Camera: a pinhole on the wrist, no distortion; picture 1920 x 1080 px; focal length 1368.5 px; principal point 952.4 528.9 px. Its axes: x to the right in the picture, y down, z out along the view. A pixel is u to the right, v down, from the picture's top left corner.
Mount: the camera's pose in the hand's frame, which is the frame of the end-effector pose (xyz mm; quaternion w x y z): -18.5 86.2 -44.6 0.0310 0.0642 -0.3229 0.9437
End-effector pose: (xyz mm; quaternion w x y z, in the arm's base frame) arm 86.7 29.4 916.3 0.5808 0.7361 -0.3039 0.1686
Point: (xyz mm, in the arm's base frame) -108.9 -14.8 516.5
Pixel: outside the picture
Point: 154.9 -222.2 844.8
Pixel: 746.6 233.4
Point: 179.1 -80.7 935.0
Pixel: 167.1 507.0
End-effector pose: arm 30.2 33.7 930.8 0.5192 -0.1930 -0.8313 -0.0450
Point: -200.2 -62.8 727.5
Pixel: 1451.6 564.1
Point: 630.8 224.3 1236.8
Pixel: behind the camera
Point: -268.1 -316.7 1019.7
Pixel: outside the picture
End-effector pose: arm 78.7 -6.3 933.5 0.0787 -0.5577 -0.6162 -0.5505
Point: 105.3 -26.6 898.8
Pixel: 1468.5 1028.1
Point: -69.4 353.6 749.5
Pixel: 628.8 810.4
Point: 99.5 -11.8 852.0
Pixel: 1573.2 1025.9
